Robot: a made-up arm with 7 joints.
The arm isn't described. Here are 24 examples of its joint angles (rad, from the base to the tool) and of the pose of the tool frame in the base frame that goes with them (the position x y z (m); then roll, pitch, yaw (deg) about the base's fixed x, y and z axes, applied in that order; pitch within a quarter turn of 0, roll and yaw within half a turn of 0).
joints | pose
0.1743 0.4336 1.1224 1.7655 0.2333 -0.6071 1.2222 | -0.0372 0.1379 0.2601 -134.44 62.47 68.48
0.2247 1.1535 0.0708 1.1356 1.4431 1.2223 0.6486 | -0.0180 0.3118 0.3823 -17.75 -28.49 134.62
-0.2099 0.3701 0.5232 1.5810 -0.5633 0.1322 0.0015 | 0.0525 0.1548 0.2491 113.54 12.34 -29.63
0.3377 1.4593 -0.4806 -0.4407 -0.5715 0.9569 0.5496 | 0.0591 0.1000 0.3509 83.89 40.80 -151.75
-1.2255 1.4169 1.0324 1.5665 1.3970 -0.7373 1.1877 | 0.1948 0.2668 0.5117 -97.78 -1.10 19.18
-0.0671 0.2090 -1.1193 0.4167 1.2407 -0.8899 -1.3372 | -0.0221 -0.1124 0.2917 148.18 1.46 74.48
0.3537 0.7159 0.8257 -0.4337 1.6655 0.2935 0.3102 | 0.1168 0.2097 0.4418 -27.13 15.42 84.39
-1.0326 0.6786 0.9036 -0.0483 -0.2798 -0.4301 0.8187 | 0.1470 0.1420 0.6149 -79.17 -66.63 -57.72
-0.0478 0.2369 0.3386 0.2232 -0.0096 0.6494 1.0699 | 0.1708 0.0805 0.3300 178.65 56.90 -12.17
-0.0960 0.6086 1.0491 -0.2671 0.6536 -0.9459 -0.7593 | 0.1387 0.1619 0.5086 28.90 70.31 91.91
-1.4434 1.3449 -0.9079 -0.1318 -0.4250 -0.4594 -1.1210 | 0.2271 -0.0017 0.5747 121.16 43.21 122.44
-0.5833 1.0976 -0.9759 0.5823 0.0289 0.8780 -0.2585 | 0.1871 0.1607 0.3134 66.65 35.97 -156.66
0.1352 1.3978 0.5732 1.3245 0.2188 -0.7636 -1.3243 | 0.1045 0.3354 0.4595 108.32 10.02 -141.12
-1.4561 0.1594 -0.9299 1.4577 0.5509 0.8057 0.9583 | 0.2663 -0.0293 0.3801 -50.39 41.79 49.37
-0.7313 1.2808 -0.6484 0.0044 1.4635 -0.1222 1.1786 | 0.2393 0.1511 0.3949 1.59 23.23 -0.52
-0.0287 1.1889 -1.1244 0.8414 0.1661 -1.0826 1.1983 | -0.0307 0.1895 0.3011 175.63 53.74 -116.90
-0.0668 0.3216 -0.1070 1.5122 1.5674 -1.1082 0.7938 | -0.0544 0.0790 0.2674 154.94 21.76 -153.91
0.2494 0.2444 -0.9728 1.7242 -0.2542 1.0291 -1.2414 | -0.1590 0.1176 0.2826 6.23 5.94 -59.60
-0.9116 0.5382 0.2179 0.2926 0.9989 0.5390 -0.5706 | 0.2880 0.0974 0.5085 163.71 63.13 -92.97
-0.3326 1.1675 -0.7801 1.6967 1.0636 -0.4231 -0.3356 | 0.0222 0.2933 0.3582 52.76 -25.29 -170.17
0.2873 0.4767 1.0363 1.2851 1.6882 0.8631 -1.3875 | -0.1232 0.2313 0.2967 27.31 6.22 -61.35
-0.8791 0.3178 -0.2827 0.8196 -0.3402 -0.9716 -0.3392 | 0.2552 0.0062 0.4347 -128.61 19.69 -117.35
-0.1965 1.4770 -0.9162 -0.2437 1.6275 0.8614 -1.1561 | 0.1535 0.1350 0.3316 30.12 2.41 142.38
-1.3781 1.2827 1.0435 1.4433 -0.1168 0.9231 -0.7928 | 0.1967 0.3018 0.5474 -163.24 -55.39 -96.26
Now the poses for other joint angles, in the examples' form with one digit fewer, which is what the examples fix.
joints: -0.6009 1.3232 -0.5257 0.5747 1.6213 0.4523 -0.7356
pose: 0.237 0.233 0.413 8.6 8.4 149.5
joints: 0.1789 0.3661 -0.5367 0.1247 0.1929 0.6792 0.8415
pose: 0.061 -0.031 0.285 126.0 60.1 -114.5
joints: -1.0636 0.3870 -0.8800 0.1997 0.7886 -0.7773 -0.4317
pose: 0.177 -0.108 0.426 93.1 64.3 70.7
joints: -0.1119 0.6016 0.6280 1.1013 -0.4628 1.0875 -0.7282
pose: 0.066 0.226 0.282 90.0 -27.5 -24.3
